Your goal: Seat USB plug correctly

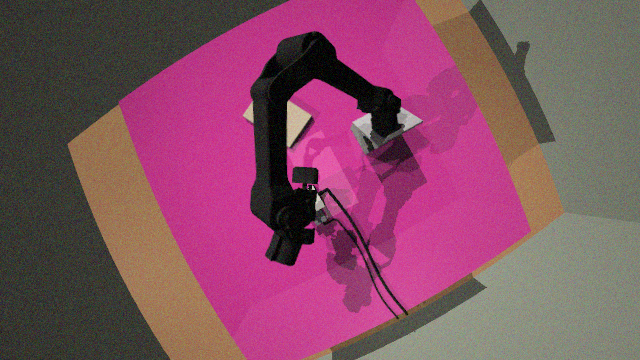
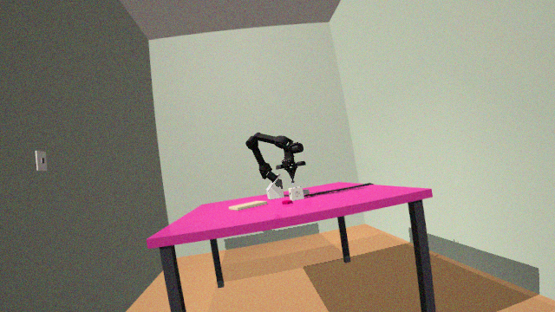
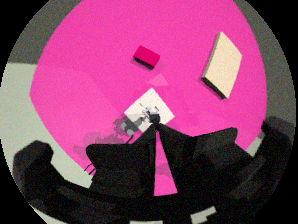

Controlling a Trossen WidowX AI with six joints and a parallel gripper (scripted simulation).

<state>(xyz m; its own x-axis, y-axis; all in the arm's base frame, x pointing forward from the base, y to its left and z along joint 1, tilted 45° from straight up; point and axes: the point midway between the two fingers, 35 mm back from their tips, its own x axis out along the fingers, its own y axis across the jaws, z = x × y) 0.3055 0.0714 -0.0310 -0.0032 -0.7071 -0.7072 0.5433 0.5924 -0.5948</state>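
The dark USB plug lies 20 mm below my gripper tip. Also, from my gripper tip: beige flat pad: 40 mm behind, 310 mm to the right, 130 mm below; small magenta block: 110 mm ahead, 80 mm to the right, 130 mm below.
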